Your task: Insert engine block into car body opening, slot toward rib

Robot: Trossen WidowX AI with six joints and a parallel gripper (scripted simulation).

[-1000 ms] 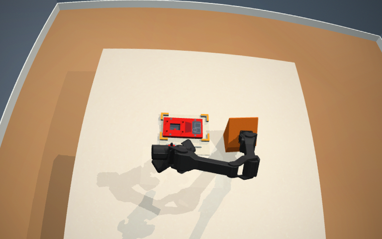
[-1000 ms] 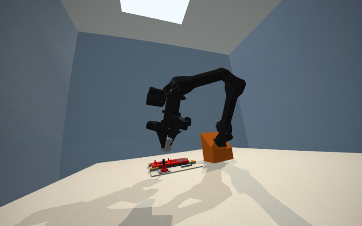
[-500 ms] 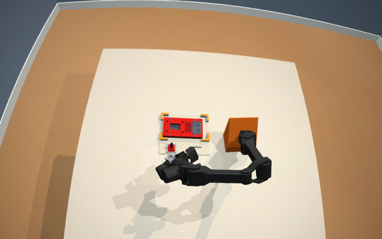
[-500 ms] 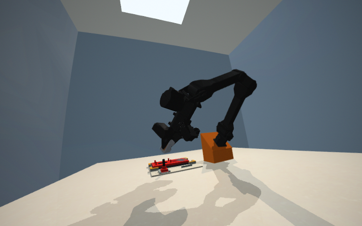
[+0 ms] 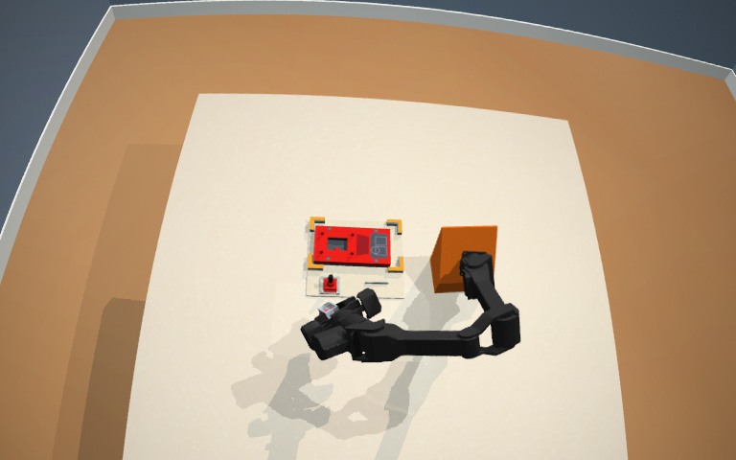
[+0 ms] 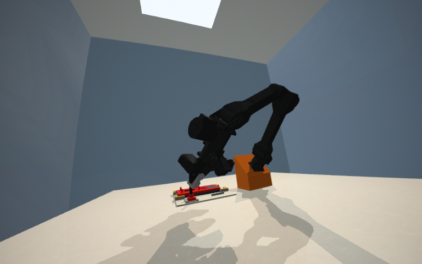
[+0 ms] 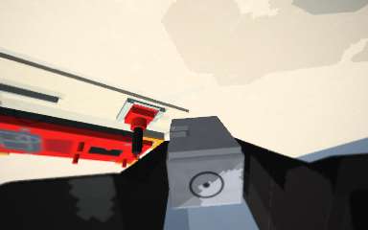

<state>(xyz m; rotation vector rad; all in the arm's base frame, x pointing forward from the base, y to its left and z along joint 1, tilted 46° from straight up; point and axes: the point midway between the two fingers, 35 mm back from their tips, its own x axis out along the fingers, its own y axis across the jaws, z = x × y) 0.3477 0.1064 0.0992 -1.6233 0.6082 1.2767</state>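
My gripper tip is now 60 mm past the fixture, 200 mm to the left of it and 80 mm above it. Also, from my gripper tip: engine block (10 mm behind, 10 mm to the left, 10 mm above).
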